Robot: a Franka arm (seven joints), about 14 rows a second.
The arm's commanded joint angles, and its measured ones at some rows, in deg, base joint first. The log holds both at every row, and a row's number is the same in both.
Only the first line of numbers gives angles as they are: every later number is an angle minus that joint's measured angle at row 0.
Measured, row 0:
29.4 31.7 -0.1 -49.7 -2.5 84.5 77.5
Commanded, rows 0 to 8:
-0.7 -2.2 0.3 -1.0 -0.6 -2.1 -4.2
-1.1 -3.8 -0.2 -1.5 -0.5 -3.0 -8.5
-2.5 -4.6 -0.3 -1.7 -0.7 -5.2 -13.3
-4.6 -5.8 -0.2 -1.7 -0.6 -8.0 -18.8
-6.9 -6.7 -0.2 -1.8 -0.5 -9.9 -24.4
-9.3 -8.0 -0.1 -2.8 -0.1 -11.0 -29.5
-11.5 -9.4 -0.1 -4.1 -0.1 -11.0 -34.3
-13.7 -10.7 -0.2 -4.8 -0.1 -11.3 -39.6
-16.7 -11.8 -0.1 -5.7 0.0 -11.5 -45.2
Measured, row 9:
-12.1 -7.2 -1.0 -1.0 -0.5 -11.0 -35.7
